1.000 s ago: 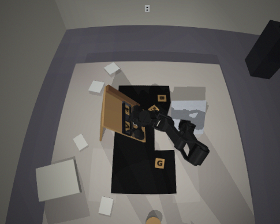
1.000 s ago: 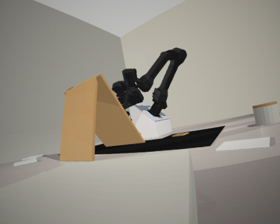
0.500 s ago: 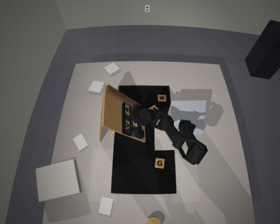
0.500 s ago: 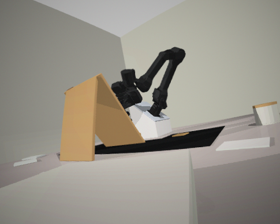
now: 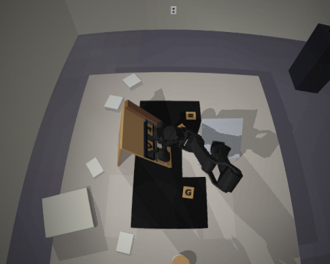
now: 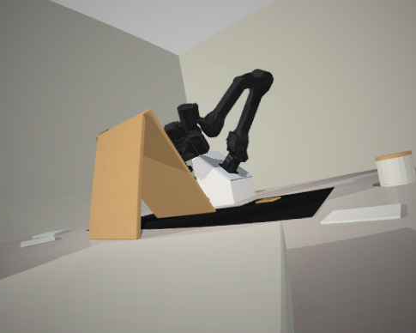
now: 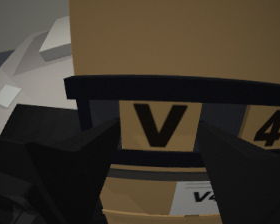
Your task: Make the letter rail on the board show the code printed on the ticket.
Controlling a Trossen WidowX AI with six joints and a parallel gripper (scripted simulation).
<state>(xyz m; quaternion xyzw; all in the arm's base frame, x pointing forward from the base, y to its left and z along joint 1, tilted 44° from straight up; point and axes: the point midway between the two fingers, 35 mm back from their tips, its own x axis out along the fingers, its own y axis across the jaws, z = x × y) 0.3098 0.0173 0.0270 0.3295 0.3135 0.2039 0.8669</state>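
My gripper tip is 1 cm short of the tile marked 4 and 9 cm to the left of it. Round my gripper tip: black mat 13 cm behind, 2 cm to the right, 16 cm below; then white ticket 4 cm behind, 7 cm to the right, 8 cm below; then v tile right at my gripper tip.
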